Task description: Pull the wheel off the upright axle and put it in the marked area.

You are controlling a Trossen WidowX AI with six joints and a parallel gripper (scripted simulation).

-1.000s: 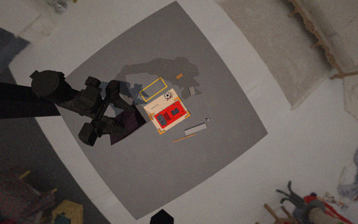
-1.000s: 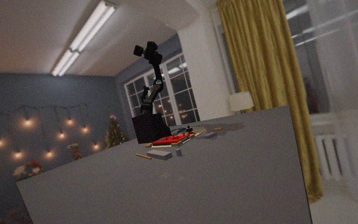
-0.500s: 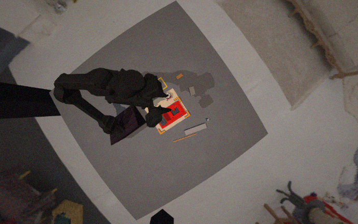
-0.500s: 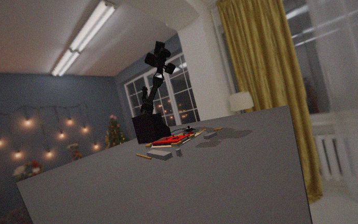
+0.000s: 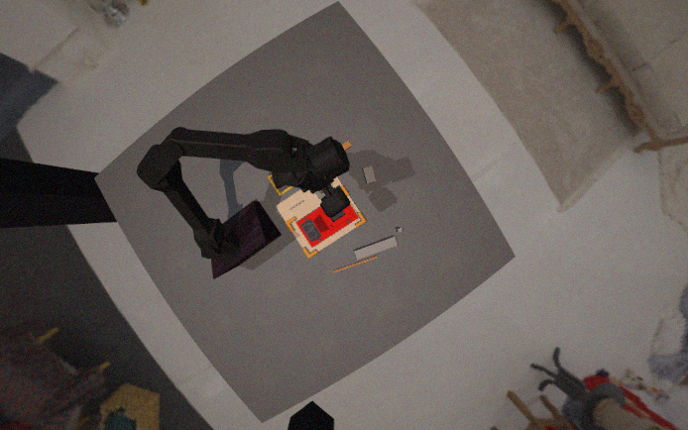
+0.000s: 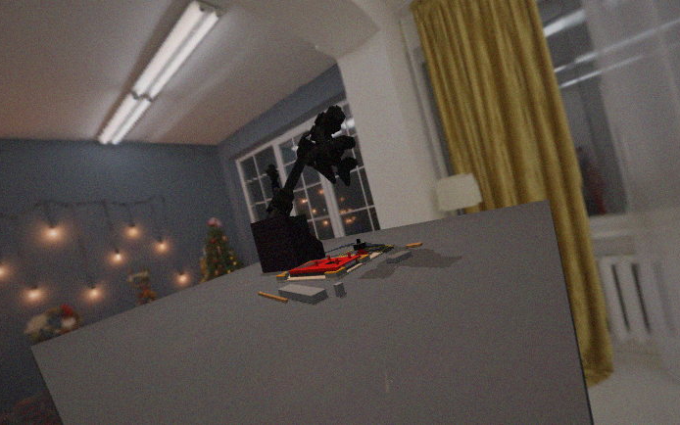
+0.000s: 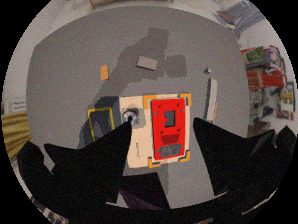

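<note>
The wheel lies 2 cm behind my gripper tip, 4 cm to the left of it and 20 cm below it. The rest, counted from my gripper tip: orange block (14 cm ahead, 9 cm to the left, 23 cm below); then grey block (13 cm ahead, 5 cm to the right, 23 cm below); then grey bar (3 cm behind, 26 cm to the right, 23 cm below).
</note>
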